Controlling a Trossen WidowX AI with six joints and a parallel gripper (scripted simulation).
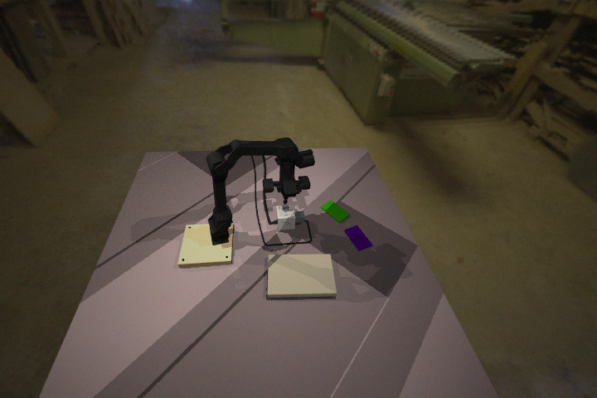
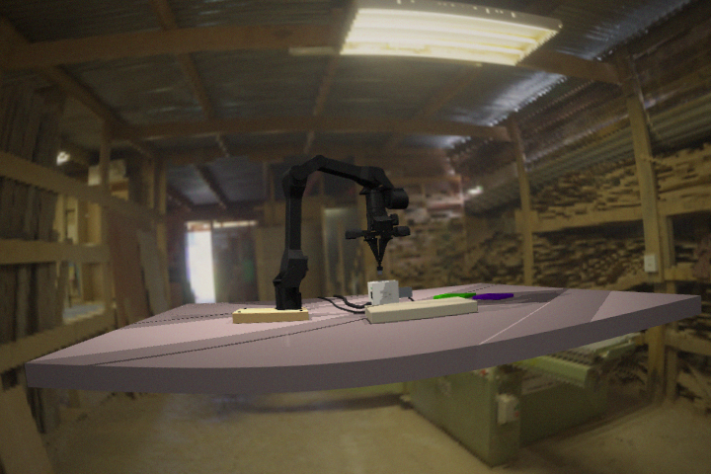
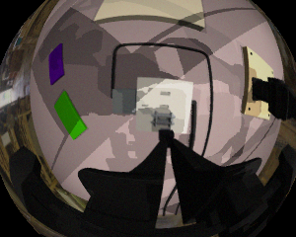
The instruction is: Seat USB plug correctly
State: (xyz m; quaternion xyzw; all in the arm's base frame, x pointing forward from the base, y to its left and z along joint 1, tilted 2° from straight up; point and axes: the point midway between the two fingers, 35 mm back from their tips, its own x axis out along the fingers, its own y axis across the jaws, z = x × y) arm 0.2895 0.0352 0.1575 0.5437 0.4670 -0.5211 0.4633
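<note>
Now: gripper tip 2 cm above the USB plug. The rest, counted from my gripper tip: pale flat slab (29 cm to the right, 12 cm below, 2 cm behind); then purple block (28 cm ahead, 19 cm to the right, 13 cm below); then green block (25 cm ahead, 13 cm below, 2 cm to the right).
</note>
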